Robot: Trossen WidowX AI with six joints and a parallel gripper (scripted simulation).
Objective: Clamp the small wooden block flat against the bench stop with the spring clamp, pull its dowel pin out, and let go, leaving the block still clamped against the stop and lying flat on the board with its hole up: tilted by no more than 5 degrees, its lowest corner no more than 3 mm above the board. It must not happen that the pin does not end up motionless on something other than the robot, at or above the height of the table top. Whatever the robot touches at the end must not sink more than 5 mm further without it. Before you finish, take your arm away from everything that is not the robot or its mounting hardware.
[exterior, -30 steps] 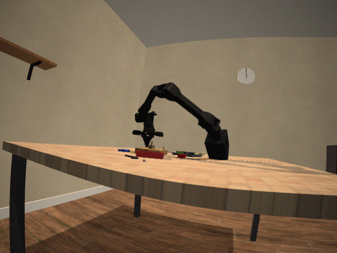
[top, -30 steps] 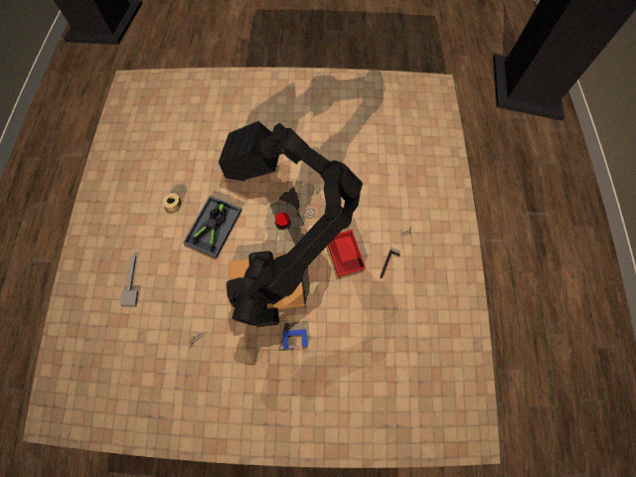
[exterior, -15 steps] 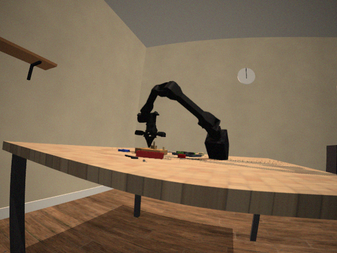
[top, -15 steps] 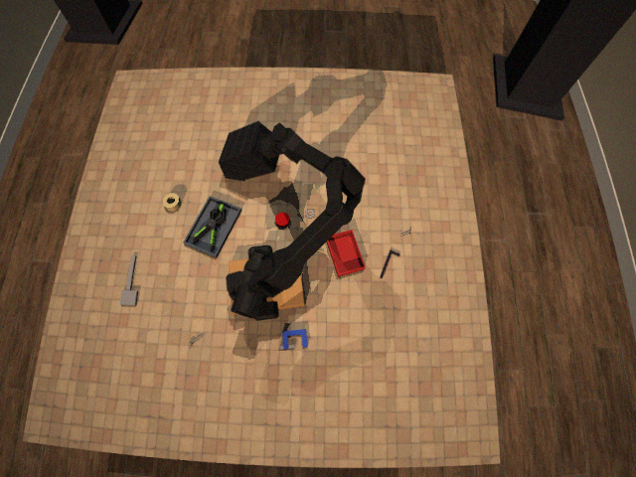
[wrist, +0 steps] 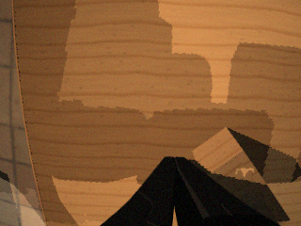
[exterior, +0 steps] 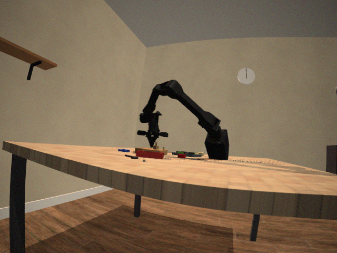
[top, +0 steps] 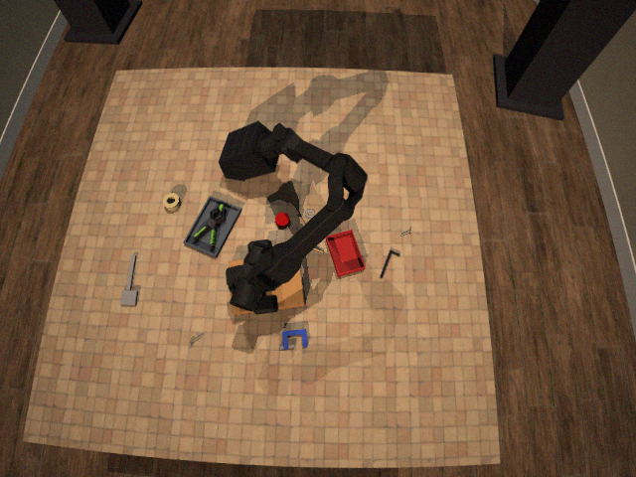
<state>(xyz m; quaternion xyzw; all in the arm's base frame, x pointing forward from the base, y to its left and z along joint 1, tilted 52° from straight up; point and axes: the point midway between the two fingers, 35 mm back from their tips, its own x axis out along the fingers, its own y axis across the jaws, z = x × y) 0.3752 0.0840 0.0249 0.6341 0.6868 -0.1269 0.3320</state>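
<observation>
Right now the wooden board is 60 mm below my hand, 10 mm to the right of it and 10 mm behind it. Round my hand: dowel pin (30 mm behind, 20 mm below); then small wooden block (30 mm below, 30 mm behind); then red knob (210 mm behind, 60 mm below).
</observation>
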